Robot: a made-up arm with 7 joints.
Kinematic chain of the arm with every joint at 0, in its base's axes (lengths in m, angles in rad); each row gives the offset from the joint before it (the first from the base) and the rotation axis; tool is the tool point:
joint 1: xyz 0 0 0 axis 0 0.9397 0.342
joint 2: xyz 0 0 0 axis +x
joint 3: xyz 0 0 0 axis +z
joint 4: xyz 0.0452 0 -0.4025 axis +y
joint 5: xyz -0.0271 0 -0.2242 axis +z
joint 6: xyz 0 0 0 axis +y
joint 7: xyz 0 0 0 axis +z
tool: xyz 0 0 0
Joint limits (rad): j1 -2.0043..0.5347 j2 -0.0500..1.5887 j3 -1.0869..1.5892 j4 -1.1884..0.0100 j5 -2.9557..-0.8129 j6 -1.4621..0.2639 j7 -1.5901..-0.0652
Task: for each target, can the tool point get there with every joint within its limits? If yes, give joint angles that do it. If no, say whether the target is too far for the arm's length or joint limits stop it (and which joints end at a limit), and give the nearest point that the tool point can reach.
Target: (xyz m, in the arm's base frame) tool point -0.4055 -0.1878 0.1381
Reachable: no: joint limits stop it (at a limit: joint 1, joint 2, joint 3, joint 4) | nearest point -0.2921 0.1894 -0.4465 | short by 0.705 m
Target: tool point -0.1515 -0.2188 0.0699
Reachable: no: joint limits stop it (at a limit: joint 1, joint 2, joint 4) | nearest point 0.2950 -0.4484 0.1801 | short by 0.514 m
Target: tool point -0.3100 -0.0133 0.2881
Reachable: no: joint limits stop it (at a limit: joint 1, joint 2, joint 4) | nearest point -0.0322 0.4095 0.3896 | short by 0.516 m
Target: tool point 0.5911 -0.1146 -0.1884
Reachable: yes | joints -1.2274 0.0843 -0.1195 -0.2292 -1.1733 -0.4945 -1.1677
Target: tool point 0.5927 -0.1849 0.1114
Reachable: yes | joints -1.7569 0.0770 0.5531 -0.2082 -2.3275 0.1333 -0.6777
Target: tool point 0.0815 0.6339 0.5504
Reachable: no: too far | nearest point 0.0858 0.4823 0.3831 | short by 0.226 m
